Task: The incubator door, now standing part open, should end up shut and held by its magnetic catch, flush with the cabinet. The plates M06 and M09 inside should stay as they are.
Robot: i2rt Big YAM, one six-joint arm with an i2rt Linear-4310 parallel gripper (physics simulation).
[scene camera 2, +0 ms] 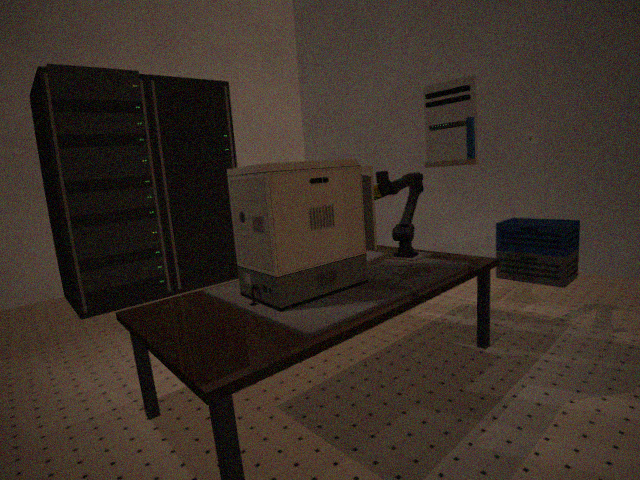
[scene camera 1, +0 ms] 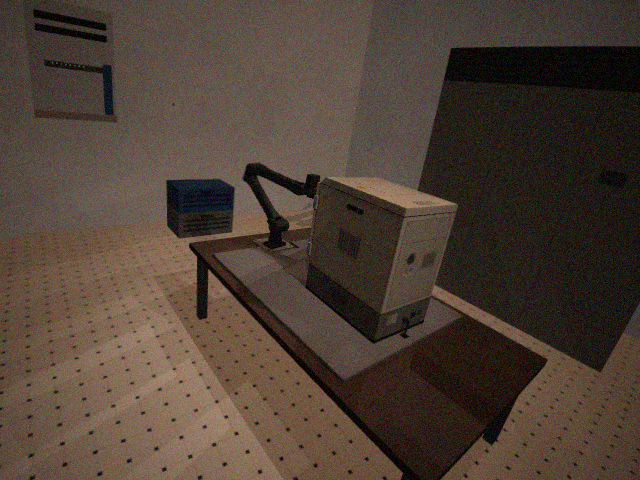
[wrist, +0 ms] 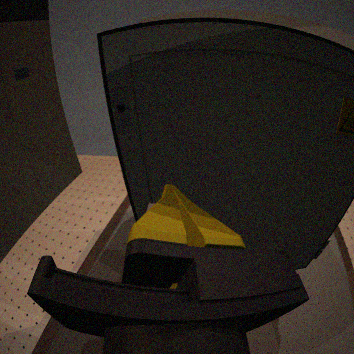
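Where they show: gripper, fingertip midpoint: (wrist: 167, 190); arm's base at its link origin: (scene camera 2: 405, 255) (scene camera 1: 274, 244).
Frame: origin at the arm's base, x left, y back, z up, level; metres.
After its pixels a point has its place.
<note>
The pale incubator cabinet (scene camera 1: 372, 242) {x -0.291, y -0.838, z 0.383 m} (scene camera 2: 320, 232) {x 0.045, y -0.794, z 0.269 m} stands upright on a dark base. Its door (scene camera 2: 369, 217) {x 0.082, y -0.489, z 0.289 m} shows as a narrow slab at the cabinet's front in scene camera 2. In the wrist view the door's dark outer face (wrist: 235, 125) {x -0.015, y -0.469, z 0.423 m} fills much of the picture, with part of a yellow warning sign (wrist: 347, 117) {x -0.144, y -0.468, z 0.445 m} at the right edge. Whether a gap remains at the door's free edge cannot be told. My gripper (scene camera 2: 377, 192) {x 0.042, y -0.420, z 0.389 m} (wrist: 167, 190) {x 0.042, y -0.420, z 0.389 m} is shut and empty, its yellow tips in front of the door's lower left part; contact cannot be told. Plates M06 and M09 are hidden inside.
The cabinet stands on a grey mat (scene camera 1: 305, 315) {x -0.392, y -0.655, z 0.001 m} on a dark brown table (scene camera 1: 439, 408) {x -0.400, y -1.270, z -0.012 m} (scene camera 2: 175, 330) {x -0.230, y -1.318, z -0.012 m}. A small black cable end (scene camera 1: 404, 333) {x -0.164, y -1.003, z 0.014 m} (scene camera 2: 253, 297) {x -0.156, y -1.006, z 0.031 m} is at the cabinet's back foot. A blue and grey crate stack (scene camera 1: 200, 198) (scene camera 2: 537, 236) and a tall dark rack (scene camera 2: 46, 155) stand beyond the table.
</note>
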